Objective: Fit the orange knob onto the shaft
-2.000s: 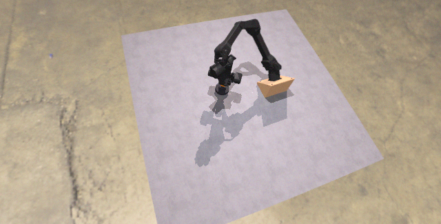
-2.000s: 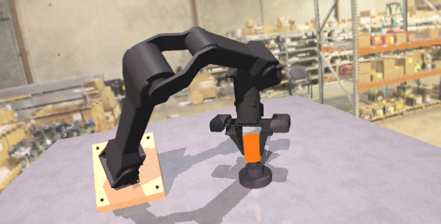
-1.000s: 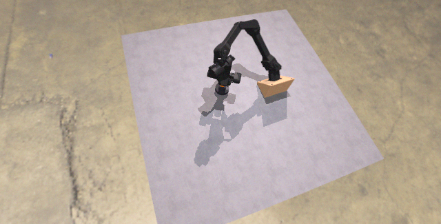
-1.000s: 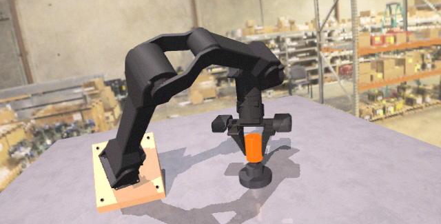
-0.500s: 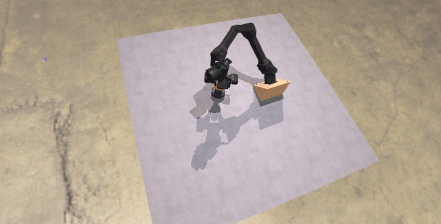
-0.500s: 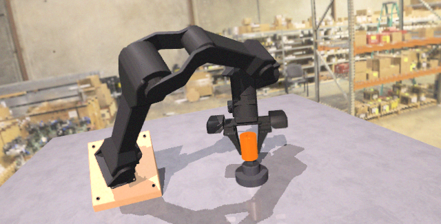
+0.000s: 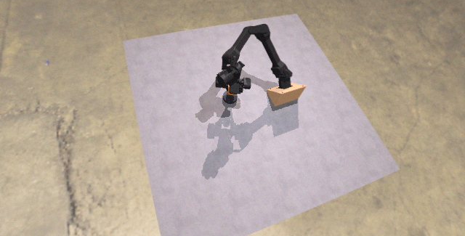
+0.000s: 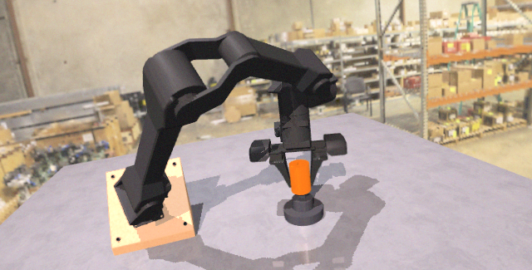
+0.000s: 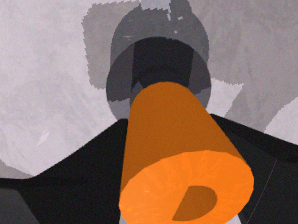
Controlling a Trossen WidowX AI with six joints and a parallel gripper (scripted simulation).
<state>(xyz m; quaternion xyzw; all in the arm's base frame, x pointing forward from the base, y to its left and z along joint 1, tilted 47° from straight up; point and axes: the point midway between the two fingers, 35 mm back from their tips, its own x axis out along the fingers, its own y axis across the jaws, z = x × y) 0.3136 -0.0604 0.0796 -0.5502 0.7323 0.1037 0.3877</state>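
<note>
Right now the orange knob is 20 mm above my gripper tip. The rest, counted from my gripper tip: pedestal (40 mm below).
</note>
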